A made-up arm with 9 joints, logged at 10 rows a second.
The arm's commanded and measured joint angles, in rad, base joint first. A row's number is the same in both.
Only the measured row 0 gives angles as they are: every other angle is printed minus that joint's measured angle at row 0.
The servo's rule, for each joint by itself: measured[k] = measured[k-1] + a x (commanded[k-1-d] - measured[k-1]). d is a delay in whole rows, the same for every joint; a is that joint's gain. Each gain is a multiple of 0.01, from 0.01 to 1. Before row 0 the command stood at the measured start. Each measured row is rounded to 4 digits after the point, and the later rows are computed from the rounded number. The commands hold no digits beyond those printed.
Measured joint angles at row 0:
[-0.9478 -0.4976 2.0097 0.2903 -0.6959 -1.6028 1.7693 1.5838 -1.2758]
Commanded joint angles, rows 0 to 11:
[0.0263 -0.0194 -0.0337 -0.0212 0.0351 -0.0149 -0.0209 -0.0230 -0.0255]
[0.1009 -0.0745 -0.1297 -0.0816 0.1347 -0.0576 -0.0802 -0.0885 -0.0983]
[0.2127 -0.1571 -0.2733 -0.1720 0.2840 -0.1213 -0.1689 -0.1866 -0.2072]
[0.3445 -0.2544 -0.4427 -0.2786 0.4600 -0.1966 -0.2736 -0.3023 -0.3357]
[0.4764 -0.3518 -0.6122 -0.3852 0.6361 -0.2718 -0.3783 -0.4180 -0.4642]
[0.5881 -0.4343 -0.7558 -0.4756 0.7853 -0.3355 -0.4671 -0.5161 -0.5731]
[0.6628 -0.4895 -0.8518 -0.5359 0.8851 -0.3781 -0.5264 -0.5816 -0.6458]
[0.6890 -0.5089 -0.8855 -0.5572 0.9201 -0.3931 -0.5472 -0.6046 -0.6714]
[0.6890 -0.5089 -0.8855 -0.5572 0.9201 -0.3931 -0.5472 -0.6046 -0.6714]
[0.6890 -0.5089 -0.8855 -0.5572 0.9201 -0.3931 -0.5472 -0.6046 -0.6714]
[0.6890 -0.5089 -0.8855 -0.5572 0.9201 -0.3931 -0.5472 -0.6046 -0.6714]
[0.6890 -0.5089 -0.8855 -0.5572 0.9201 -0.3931 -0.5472 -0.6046 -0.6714]
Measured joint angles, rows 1 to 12:
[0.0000 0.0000 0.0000 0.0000 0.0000 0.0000 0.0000 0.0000 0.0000]
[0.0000 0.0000 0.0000 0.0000 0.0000 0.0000 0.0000 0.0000 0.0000]
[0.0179 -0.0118 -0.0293 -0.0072 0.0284 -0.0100 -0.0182 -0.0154 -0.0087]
[0.0743 -0.0500 -0.1166 -0.0325 0.1145 -0.0419 -0.0721 -0.0644 -0.0392]
[0.1684 -0.1153 -0.2529 -0.0799 0.2518 -0.0951 -0.1563 -0.1463 -0.0963]
[0.2881 -0.2002 -0.4180 -0.1475 0.4204 -0.1631 -0.2584 -0.2508 -0.1777]
[0.4161 -0.2927 -0.5870 -0.2283 0.5951 -0.2359 -0.3627 -0.3628 -0.2751]
[0.5331 -0.3791 -0.7339 -0.3124 0.7492 -0.3026 -0.4535 -0.4655 -0.3764]
[0.6213 -0.4464 -0.8365 -0.3884 0.8593 -0.3532 -0.5169 -0.5433 -0.4680]
[0.6673 -0.4845 -0.8791 -0.4458 0.9085 -0.3799 -0.5433 -0.5844 -0.5372]
[0.6821 -0.4994 -0.8847 -0.4837 0.9179 -0.3887 -0.5467 -0.5979 -0.5828]
[0.6868 -0.5052 -0.8854 -0.5087 0.9197 -0.3916 -0.5471 -0.6024 -0.6129]
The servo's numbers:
d 2
a 0.68 0.61 0.87 0.34 0.81 0.67 0.87 0.67 0.34

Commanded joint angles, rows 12 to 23:
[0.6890 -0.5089 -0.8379 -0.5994 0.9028 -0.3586 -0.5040 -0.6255 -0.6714]
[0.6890 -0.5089 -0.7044 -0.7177 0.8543 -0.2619 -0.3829 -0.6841 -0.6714]
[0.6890 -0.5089 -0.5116 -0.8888 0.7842 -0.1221 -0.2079 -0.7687 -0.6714]
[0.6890 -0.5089 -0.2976 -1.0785 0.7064 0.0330 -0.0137 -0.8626 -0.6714]
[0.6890 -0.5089 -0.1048 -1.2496 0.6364 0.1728 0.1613 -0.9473 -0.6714]
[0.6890 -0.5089 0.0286 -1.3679 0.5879 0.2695 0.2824 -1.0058 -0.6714]
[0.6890 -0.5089 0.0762 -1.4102 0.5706 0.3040 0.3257 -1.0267 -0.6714]
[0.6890 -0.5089 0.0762 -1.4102 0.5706 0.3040 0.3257 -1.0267 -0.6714]
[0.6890 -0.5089 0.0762 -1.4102 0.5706 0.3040 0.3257 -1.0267 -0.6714]
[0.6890 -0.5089 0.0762 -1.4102 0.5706 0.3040 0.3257 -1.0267 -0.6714]
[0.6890 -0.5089 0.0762 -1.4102 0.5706 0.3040 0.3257 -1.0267 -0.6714]
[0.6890 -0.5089 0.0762 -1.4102 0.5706 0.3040 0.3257 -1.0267 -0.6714]
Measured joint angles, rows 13 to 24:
[0.6883 -0.5075 -0.8855 -0.5252 0.9200 -0.3926 -0.5472 -0.6039 -0.6328]
[0.6888 -0.5084 -0.8855 -0.5361 0.9201 -0.3929 -0.5472 -0.6044 -0.6459]
[0.6889 -0.5087 -0.8441 -0.5576 0.9061 -0.3699 -0.5096 -0.6185 -0.6546]
[0.6890 -0.5088 -0.7226 -0.6120 0.8641 -0.2975 -0.3994 -0.6625 -0.6603]
[0.6890 -0.5089 -0.5390 -0.7061 0.7994 -0.1800 -0.2328 -0.7337 -0.6641]
[0.6890 -0.5089 -0.3290 -0.8327 0.7241 -0.0373 -0.0422 -0.8201 -0.6666]
[0.6890 -0.5089 -0.1339 -0.9744 0.6531 0.1035 0.1348 -0.9053 -0.6682]
[0.6890 -0.5089 0.0075 -1.1082 0.6003 0.2147 0.2632 -0.9726 -0.6693]
[0.6890 -0.5089 0.0673 -1.2109 0.5762 0.2745 0.3176 -1.0088 -0.6700]
[0.6890 -0.5089 0.0750 -1.2787 0.5717 0.2943 0.3246 -1.0208 -0.6705]
[0.6890 -0.5089 0.0760 -1.3234 0.5708 0.3008 0.3256 -1.0248 -0.6708]
[0.6890 -0.5089 0.0762 -1.3529 0.5706 0.3029 0.3257 -1.0261 -0.6710]

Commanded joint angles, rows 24 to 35:
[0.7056 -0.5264 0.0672 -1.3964 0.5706 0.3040 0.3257 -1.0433 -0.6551]
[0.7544 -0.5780 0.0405 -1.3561 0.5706 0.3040 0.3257 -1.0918 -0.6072]
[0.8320 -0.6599 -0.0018 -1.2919 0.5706 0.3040 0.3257 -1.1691 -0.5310]
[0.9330 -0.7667 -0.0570 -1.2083 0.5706 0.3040 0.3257 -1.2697 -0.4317]
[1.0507 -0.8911 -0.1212 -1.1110 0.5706 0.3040 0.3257 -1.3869 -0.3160]
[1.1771 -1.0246 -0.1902 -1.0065 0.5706 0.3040 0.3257 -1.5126 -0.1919]
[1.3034 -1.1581 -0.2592 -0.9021 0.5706 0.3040 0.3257 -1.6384 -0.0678]
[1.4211 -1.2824 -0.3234 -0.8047 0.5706 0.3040 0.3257 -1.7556 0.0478]
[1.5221 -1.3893 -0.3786 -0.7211 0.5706 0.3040 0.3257 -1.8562 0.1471]
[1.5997 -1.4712 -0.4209 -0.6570 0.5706 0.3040 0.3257 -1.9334 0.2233]
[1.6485 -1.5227 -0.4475 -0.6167 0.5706 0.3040 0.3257 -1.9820 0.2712]
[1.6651 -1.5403 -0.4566 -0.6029 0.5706 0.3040 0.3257 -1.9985 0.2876]
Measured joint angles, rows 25 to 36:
[0.6890 -0.5089 0.0762 -1.3724 0.5706 0.3036 0.3257 -1.0265 -0.6711]
[0.6890 -0.5089 0.0762 -1.3853 0.5706 0.3039 0.3257 -1.0266 -0.6712]
[0.7003 -0.5196 0.0684 -1.3891 0.5706 0.3040 0.3257 -1.0378 -0.6657]
[0.7371 -0.5552 0.0441 -1.3779 0.5706 0.3040 0.3257 -1.0740 -0.6458]
[0.8016 -0.6191 0.0042 -1.3487 0.5706 0.3040 0.3257 -1.1377 -0.6068]
[0.8910 -0.7091 -0.0490 -1.3010 0.5706 0.3040 0.3257 -1.2261 -0.5473]
[0.9996 -0.8201 -0.1118 -1.2364 0.5706 0.3040 0.3257 -1.3338 -0.4687]
[1.1203 -0.9448 -0.1800 -1.1582 0.5706 0.3040 0.3257 -1.4536 -0.3746]
[1.2448 -1.0749 -0.2489 -1.0711 0.5706 0.3040 0.3257 -1.5774 -0.2703]
[1.3647 -1.2015 -0.3137 -0.9805 0.5706 0.3040 0.3257 -1.6968 -0.1621]
[1.4717 -1.3161 -0.3702 -0.8923 0.5706 0.3040 0.3257 -1.8036 -0.0570]
[1.5587 -1.4107 -0.4143 -0.8123 0.5706 0.3040 0.3257 -1.8906 0.0383]

